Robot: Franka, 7 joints.
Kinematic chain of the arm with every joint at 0, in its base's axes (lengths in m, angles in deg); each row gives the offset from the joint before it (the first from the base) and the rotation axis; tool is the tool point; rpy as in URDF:
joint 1: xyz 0 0 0.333 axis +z
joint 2: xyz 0 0 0 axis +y
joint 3: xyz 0 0 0.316 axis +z
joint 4: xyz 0.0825 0 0 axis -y
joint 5: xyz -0.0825 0 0.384 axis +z
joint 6: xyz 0 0 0 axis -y
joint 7: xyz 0.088 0 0 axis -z
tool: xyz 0 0 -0.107 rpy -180 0 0
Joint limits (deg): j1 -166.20..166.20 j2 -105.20..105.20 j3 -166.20..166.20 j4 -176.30..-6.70 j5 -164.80..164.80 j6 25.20..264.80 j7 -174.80..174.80
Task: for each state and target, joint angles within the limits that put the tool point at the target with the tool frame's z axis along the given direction. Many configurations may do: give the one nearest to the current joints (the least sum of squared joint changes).
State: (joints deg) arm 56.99 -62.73 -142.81 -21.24 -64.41 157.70 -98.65
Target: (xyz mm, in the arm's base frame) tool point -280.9 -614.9 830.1 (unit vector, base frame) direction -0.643 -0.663 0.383
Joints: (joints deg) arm 59.80 -51.41 -158.37 -6.80 -81.11 162.18 -98.65
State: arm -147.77 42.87 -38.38 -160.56 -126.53 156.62 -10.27
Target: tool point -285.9 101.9 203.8 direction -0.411 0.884 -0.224
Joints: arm -155.42 -8.07 -34.05 -170.74 -120.39 107.70 -10.27
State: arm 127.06 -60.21 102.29 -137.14 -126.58 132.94 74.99
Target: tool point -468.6 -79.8 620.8 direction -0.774 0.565 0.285
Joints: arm 122.16 -44.29 49.56 -124.91 -106.74 154.87 74.99
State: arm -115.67 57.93 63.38 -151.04 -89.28 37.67 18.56
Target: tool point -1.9 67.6 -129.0 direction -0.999 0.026 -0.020
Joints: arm -97.77 105.20 14.35 -134.44 -84.07 74.93 18.56
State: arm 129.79 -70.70 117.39 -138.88 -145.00 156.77 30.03
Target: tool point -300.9 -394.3 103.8 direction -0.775 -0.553 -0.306
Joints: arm 125.72 -71.11 118.34 -126.04 -158.01 148.05 30.03
